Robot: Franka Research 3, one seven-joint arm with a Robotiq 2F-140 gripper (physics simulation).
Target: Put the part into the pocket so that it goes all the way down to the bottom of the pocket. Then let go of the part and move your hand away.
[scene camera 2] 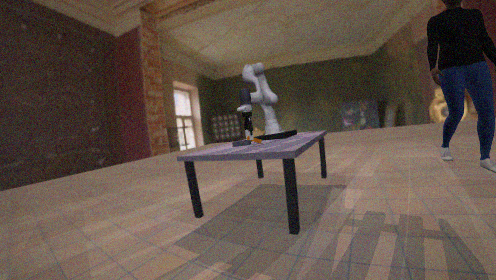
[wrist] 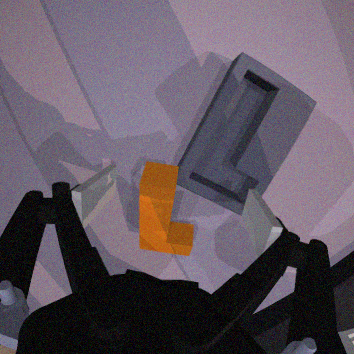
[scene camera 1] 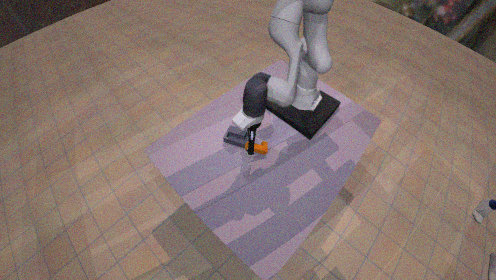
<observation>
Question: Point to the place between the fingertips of my gripper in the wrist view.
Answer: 179, 191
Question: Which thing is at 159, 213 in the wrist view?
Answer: An orange L-shaped part.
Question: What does my gripper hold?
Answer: Nothing.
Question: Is my gripper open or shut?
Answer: Open.
</observation>
